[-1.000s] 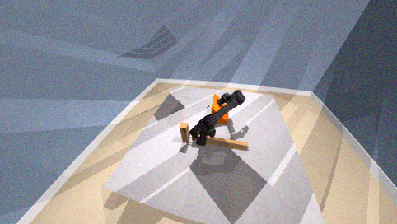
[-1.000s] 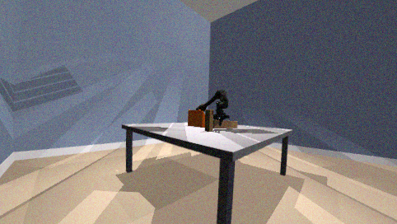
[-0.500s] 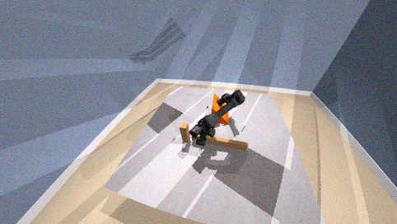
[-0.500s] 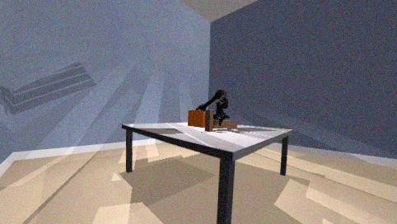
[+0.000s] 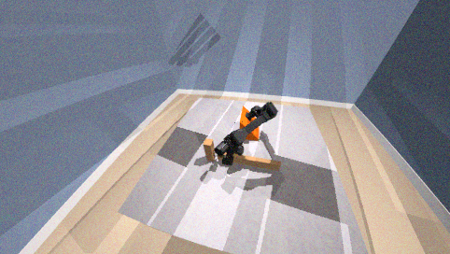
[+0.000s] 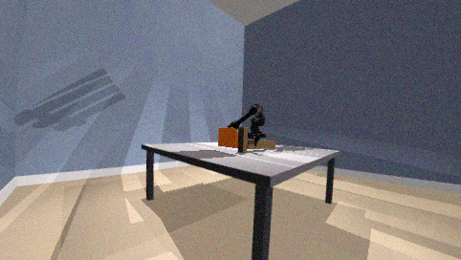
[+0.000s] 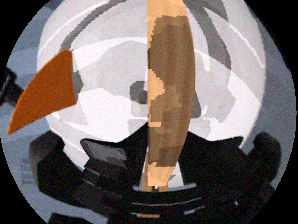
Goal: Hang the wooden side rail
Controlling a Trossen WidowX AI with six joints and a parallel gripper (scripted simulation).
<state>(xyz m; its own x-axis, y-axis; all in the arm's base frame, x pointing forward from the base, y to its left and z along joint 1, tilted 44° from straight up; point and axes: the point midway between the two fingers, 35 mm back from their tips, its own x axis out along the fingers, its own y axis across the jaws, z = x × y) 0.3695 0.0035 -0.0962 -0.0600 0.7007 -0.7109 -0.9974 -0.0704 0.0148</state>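
The wooden headboard post is 10 mm ahead of my gripper tip, 140 mm to the right of it and 40 mm above it.
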